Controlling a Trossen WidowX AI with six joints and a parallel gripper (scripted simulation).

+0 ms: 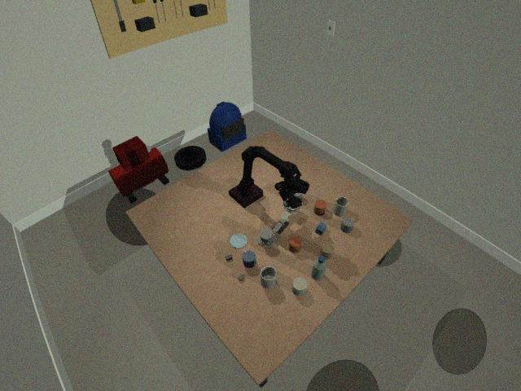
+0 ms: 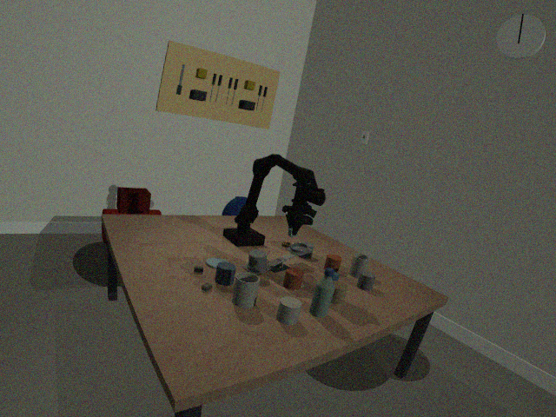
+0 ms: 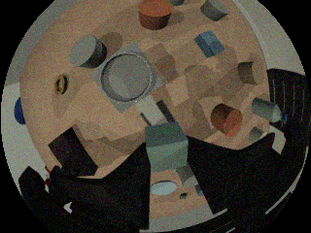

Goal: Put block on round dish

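Right now my gripper tip is 280 mm to the left of the round pale-blue dish, 150 mm above it and 130 mm past it. From my gripper tip the other things lie so: blue cylinder 320 mm to the right, 120 mm below, 10 mm ahead; then bottle 340 mm ahead, 180 mm to the right, 50 mm below.
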